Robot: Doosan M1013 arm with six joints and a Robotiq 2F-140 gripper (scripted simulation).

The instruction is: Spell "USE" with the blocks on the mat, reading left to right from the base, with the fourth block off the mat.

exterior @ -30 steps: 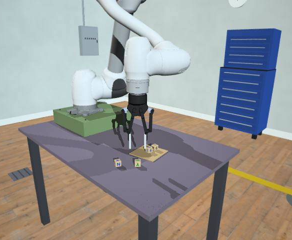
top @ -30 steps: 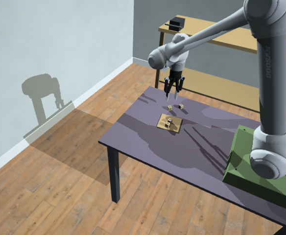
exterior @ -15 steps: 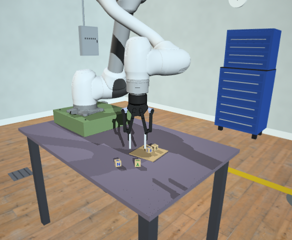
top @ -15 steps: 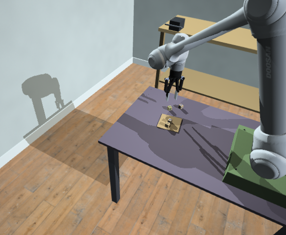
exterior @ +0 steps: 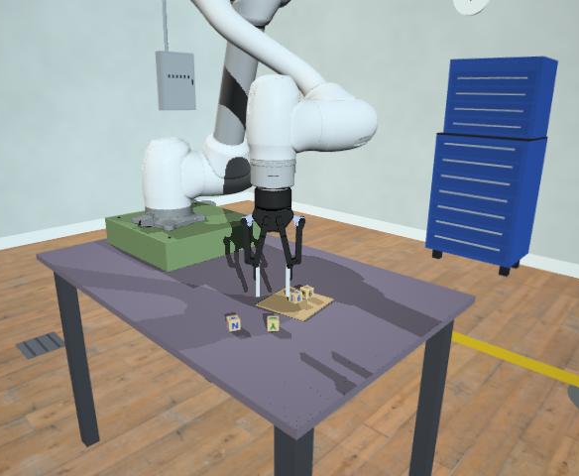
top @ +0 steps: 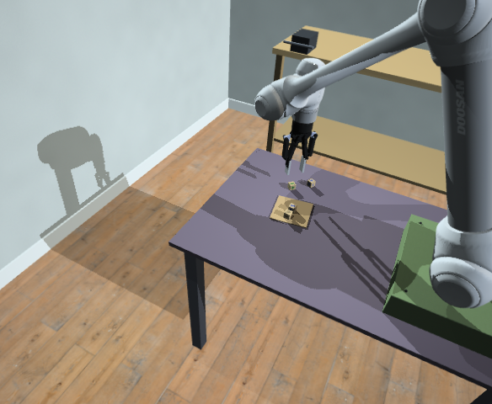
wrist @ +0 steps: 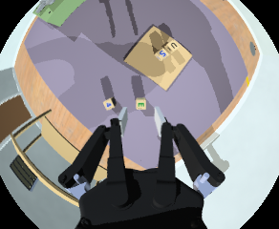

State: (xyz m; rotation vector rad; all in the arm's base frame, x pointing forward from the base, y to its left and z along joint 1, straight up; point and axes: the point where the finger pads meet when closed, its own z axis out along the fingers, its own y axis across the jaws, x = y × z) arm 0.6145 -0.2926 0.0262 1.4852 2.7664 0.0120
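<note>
My hand is 7 cm past the block, 5 cm to the left of it and 10 cm above it.
</note>
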